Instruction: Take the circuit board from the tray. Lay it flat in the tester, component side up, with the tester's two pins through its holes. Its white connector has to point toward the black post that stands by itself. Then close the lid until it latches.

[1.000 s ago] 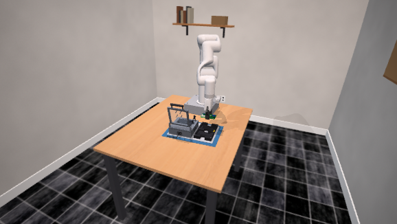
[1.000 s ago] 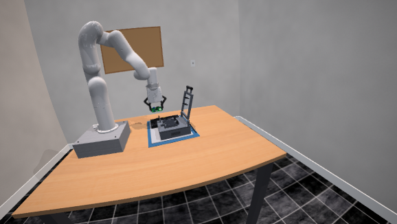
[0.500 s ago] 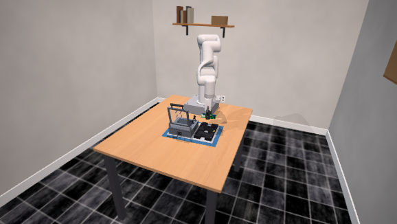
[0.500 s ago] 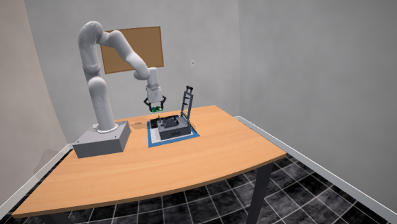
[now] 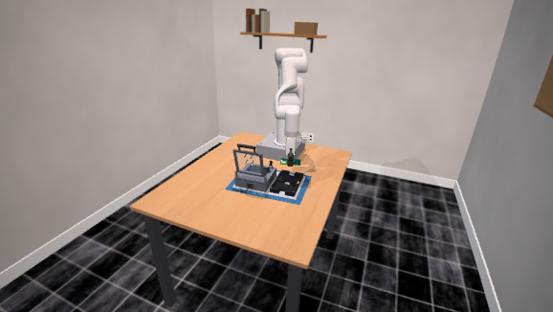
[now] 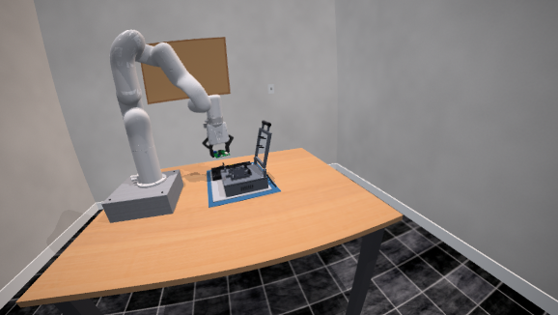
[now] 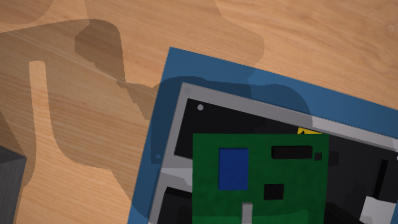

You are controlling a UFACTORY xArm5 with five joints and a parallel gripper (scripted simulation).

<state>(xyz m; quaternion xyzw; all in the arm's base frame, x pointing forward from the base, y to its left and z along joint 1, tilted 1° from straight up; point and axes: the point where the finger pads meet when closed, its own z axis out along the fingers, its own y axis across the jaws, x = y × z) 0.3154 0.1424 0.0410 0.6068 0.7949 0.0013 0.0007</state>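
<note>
Now: the green circuit board right at my hand. Also, from my hand: clear-windowed lid: 19 cm ahead, 16 cm to the right, 6 cm above; tester: 10 cm ahead, 13 cm to the right, 1 cm below.
</note>
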